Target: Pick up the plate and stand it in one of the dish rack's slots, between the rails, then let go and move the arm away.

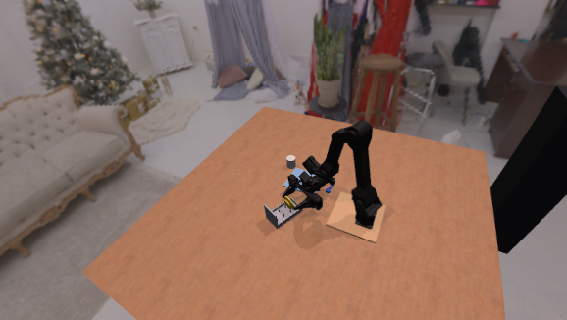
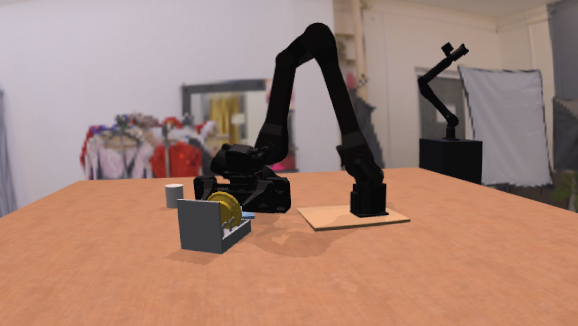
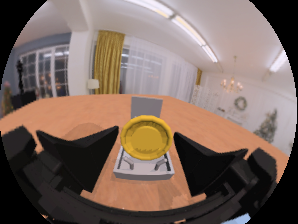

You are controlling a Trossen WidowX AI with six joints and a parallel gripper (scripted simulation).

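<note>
Now: the yellow plate 1 cm to the right of my gripper tip. From my gripper tip the other things lie so: blue spoon (19 cm to the right, 11 cm behind, 5 cm below); blue mat (18 cm to the right, 5 cm below, 1 cm ahead); grey dish rack (3 cm below, 2 cm to the left, 1 cm ahead).
</note>
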